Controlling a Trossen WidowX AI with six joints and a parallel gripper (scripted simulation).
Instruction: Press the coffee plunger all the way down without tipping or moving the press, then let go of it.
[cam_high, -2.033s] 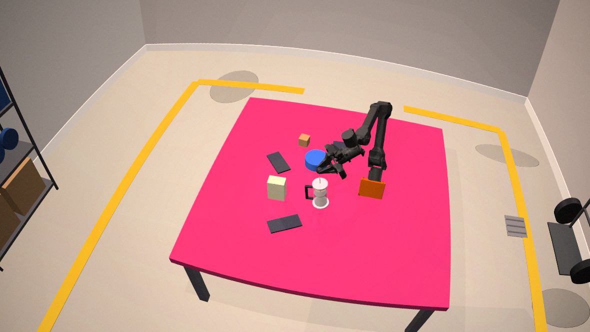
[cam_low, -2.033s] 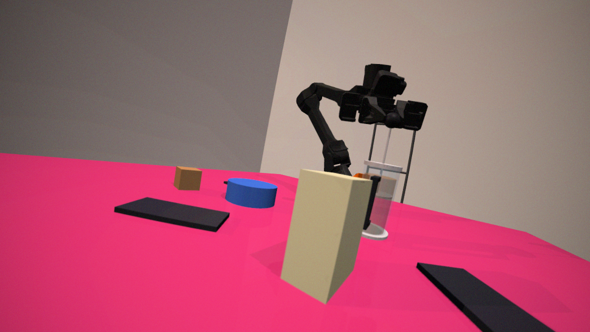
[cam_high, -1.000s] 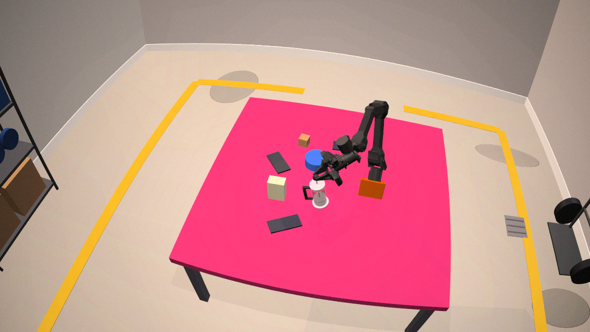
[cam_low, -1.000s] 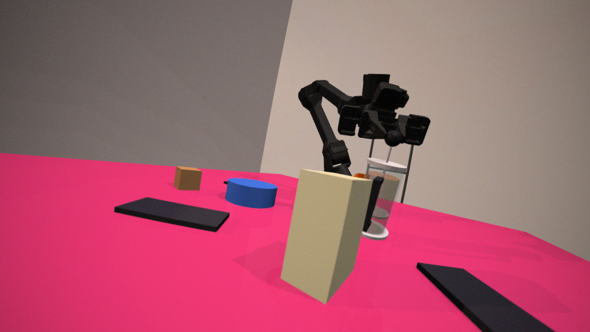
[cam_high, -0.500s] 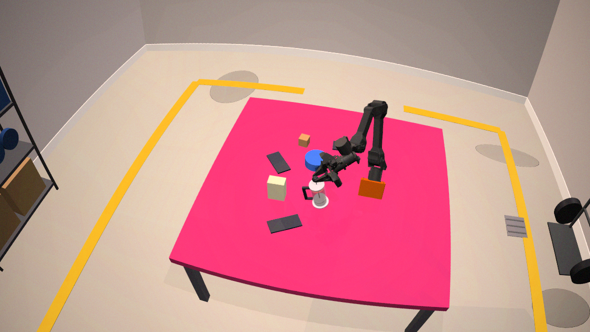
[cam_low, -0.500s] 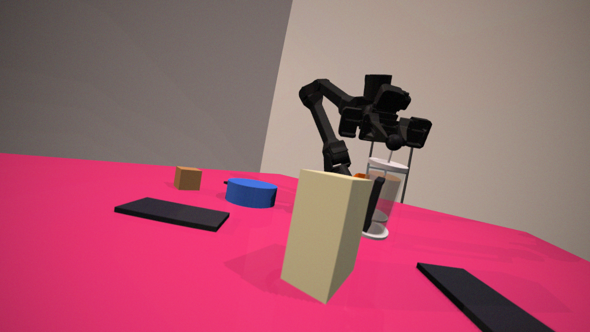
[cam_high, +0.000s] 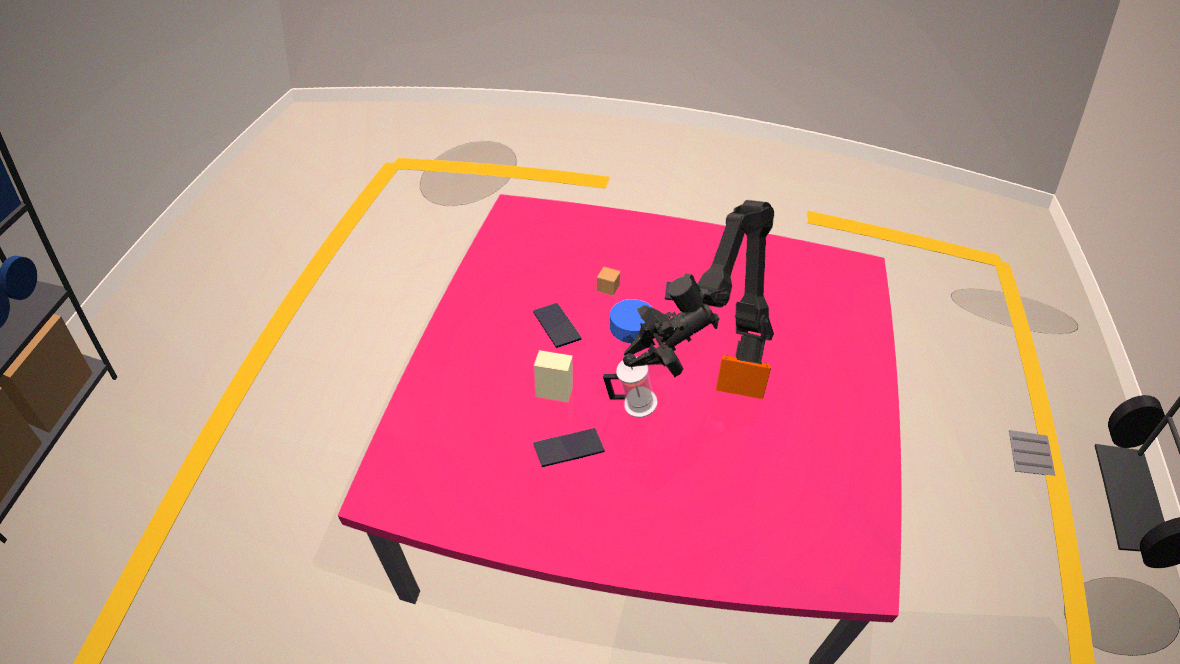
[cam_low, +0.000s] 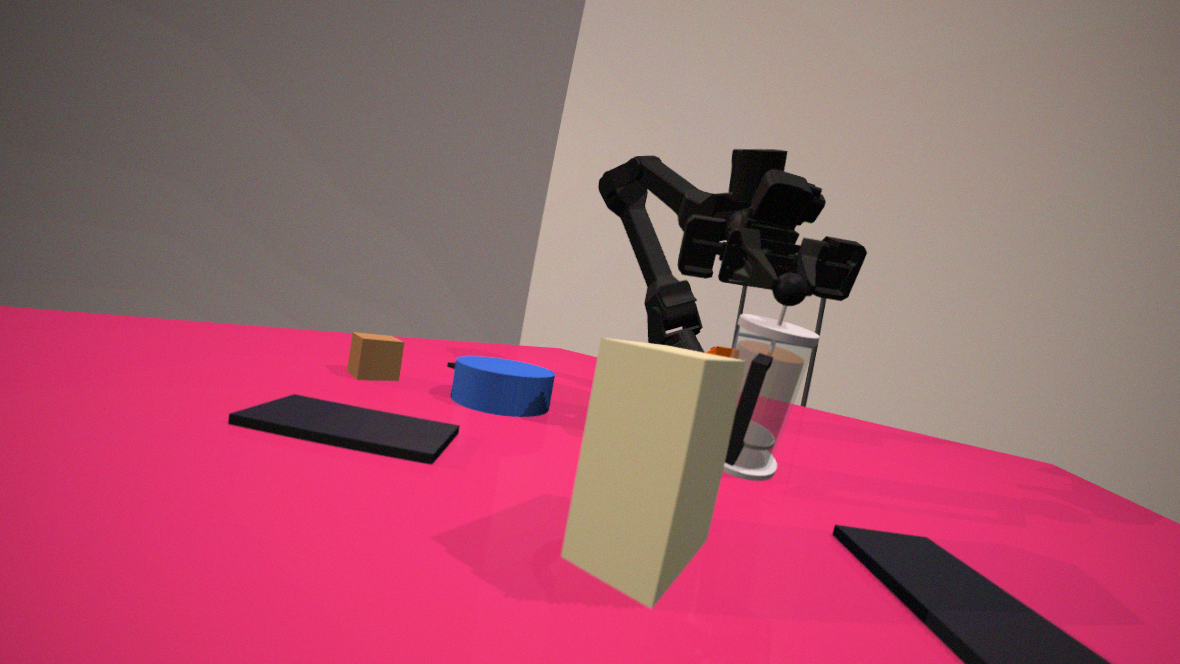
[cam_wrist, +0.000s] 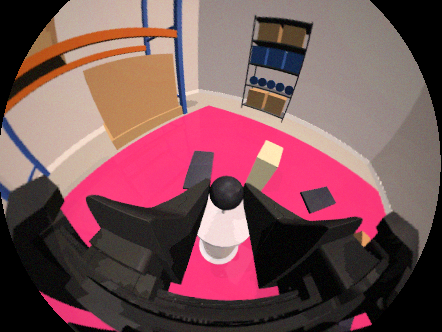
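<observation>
Now: the glass coffee press 90 mm below my gripper tip, 10 mm to the right of it and 10 mm behind it. Round my gripper tip: blue disc (290 mm to the right, 150 mm below, 40 mm ahead); then cream box (180 mm ahead, 120 mm below, 20 mm to the right).
</observation>
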